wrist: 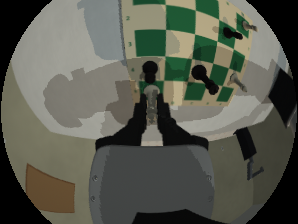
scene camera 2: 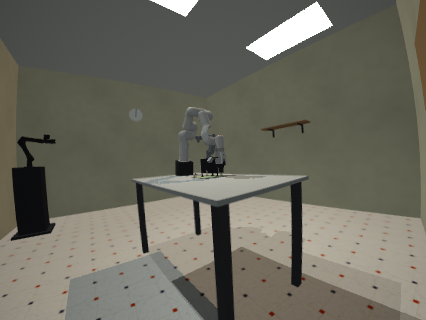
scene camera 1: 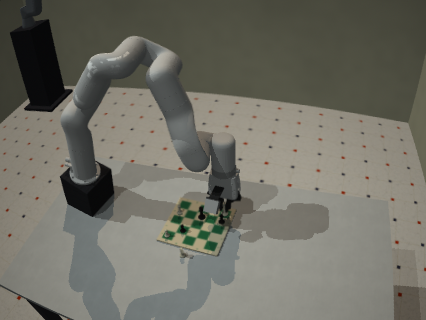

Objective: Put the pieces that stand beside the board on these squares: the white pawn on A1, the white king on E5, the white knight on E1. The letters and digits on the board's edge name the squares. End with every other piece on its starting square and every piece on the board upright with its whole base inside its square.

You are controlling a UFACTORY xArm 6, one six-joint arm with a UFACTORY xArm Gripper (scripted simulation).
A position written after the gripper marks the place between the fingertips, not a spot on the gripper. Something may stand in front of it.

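The gripper (scene camera 1: pixel 224 209) is visible, and it appears in the wrist view (wrist: pixel 151 101) too.
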